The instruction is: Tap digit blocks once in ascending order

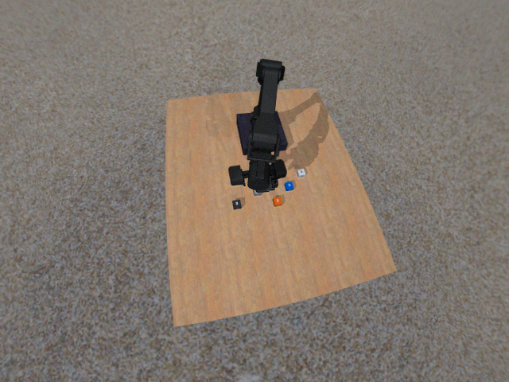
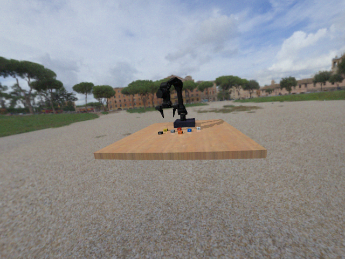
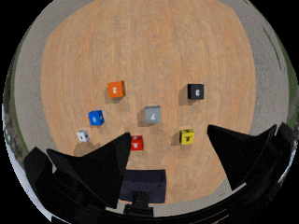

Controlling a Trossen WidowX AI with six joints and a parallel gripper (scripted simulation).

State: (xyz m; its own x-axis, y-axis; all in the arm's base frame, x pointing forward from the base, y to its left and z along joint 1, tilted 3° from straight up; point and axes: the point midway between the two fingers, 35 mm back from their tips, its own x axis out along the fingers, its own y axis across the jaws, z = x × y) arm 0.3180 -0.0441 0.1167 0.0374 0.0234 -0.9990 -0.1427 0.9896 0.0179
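My gripper tip is now 40 mm past the blue block, 160 mm to the right of it and 120 mm above it. From my gripper tip the other things lie so: grey block (20 mm behind, 20 mm to the left, 120 mm below); then black block (30 mm ahead, 70 mm to the right, 120 mm below); then orange block (30 mm ahead, 100 mm to the left, 120 mm below).
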